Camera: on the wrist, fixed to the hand. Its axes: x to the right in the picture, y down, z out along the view.
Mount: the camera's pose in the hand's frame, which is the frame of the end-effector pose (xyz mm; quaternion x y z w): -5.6 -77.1 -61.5 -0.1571 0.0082 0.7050 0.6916
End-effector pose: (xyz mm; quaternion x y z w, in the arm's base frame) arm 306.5 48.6 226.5 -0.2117 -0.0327 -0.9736 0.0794
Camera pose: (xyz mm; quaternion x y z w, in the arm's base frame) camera 273.5 119.4 166.0 -0.1739 0.2802 -0.6242 0.7083
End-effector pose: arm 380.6 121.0 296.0 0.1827 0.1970 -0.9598 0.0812
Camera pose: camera 387.8 216.7 272.4 0.2603 0.1589 -0.5741 0.7599
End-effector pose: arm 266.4 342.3 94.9 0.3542 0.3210 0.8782 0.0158
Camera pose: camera 216.3 368.1 13.7 -0.4616 0.1655 -0.6718 0.5552
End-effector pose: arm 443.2 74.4 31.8 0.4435 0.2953 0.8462 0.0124
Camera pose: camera 381.4 106.4 -38.3 -0.5060 0.2413 -0.6439 0.5207
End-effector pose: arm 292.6 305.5 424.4 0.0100 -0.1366 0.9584 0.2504
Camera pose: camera 337.7 383.8 384.5 0.1366 0.2500 -0.8180 0.4998
